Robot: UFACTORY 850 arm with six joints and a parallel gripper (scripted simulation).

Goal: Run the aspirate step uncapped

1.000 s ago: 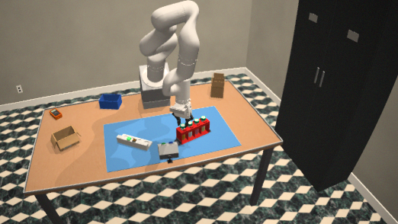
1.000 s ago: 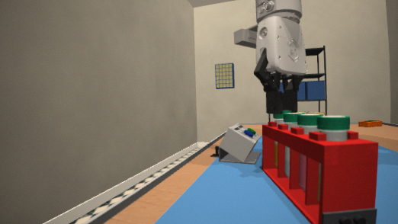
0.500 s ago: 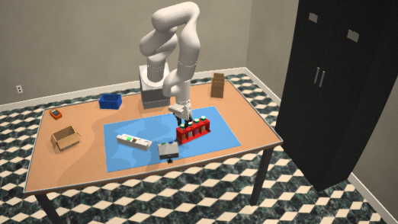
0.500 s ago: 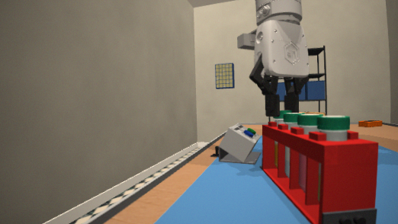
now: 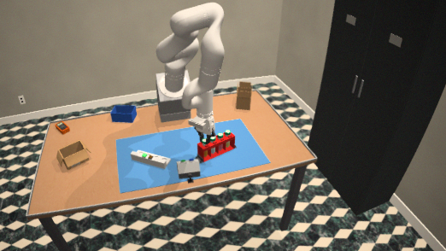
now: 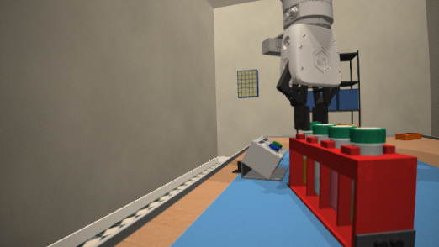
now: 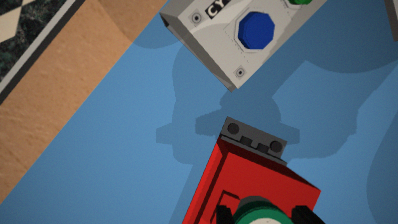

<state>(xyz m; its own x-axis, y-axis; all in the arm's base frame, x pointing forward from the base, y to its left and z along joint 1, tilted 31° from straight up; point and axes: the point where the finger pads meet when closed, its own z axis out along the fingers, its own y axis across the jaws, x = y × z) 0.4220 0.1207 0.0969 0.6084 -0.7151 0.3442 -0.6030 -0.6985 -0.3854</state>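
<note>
The tube cap lies 10 mm below my hand. The rest, counted from my hand: green cap 60 mm behind, 140 mm to the left, 20 mm below; key housing 100 mm ahead, 110 mm to the right, 80 mm below; blue cycle key 80 mm ahead, 90 mm to the right, 60 mm below.
</note>
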